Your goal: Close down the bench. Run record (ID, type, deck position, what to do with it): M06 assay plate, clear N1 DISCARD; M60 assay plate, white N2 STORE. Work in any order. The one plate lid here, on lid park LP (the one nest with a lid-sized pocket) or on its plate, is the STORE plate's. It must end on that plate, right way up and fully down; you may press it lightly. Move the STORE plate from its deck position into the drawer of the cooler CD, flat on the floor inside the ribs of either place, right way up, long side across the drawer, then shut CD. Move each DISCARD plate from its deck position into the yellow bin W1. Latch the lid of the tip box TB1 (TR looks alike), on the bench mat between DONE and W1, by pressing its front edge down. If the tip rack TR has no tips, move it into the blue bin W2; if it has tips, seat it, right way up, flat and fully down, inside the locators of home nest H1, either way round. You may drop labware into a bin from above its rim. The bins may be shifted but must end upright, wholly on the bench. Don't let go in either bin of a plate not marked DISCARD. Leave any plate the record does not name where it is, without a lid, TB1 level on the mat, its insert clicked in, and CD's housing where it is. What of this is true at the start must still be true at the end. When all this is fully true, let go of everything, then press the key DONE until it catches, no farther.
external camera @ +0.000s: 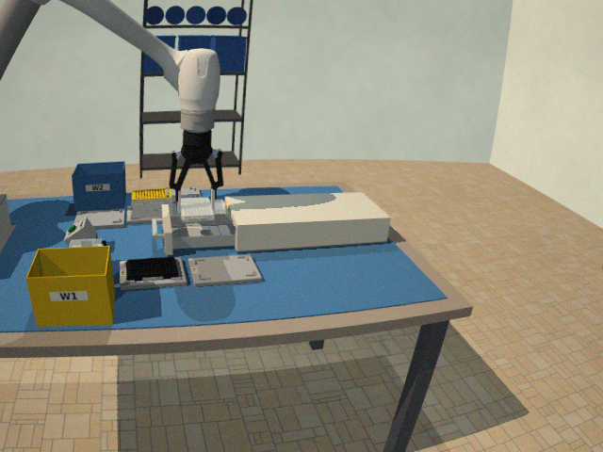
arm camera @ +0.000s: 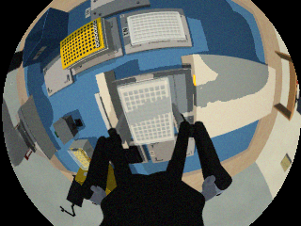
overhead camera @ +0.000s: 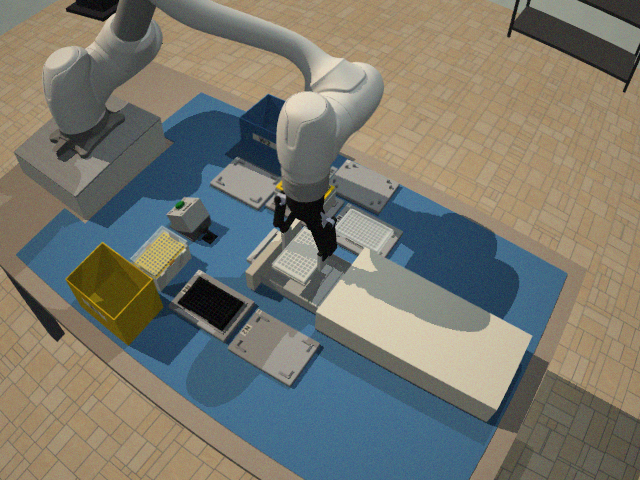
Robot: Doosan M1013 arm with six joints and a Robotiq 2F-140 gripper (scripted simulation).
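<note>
The drawer lies 4 cm ahead of my hand and 8 cm below it. Round my hand: clear plate: 6 cm ahead, 18 cm to the left, 9 cm below; cooler CD: 17 cm ahead, 1 cm to the right, 8 cm below; nest N2: 4 cm ahead, 19 cm to the right, 10 cm below.
</note>
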